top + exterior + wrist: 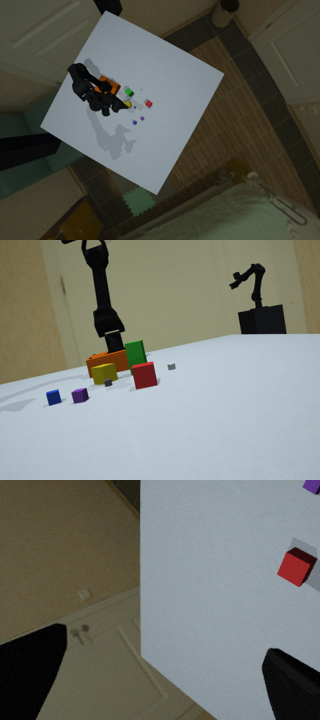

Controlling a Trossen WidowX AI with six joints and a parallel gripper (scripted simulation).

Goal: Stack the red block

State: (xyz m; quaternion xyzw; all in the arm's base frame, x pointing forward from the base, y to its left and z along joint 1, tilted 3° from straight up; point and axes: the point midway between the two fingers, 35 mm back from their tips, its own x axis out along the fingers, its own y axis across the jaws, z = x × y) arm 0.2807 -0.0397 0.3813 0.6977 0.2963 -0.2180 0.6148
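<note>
The red block is 390 mm below my gripper tip, 100 mm to the left of it and 60 mm ahead of it. From my gripper tip the other things lie so: purple cube: 410 mm below, 70 mm ahead, 40 mm to the right; yellow cube: 390 mm below, 100 mm behind; small grey cube: 410 mm below, 30 mm behind, 10 mm to the left.
</note>
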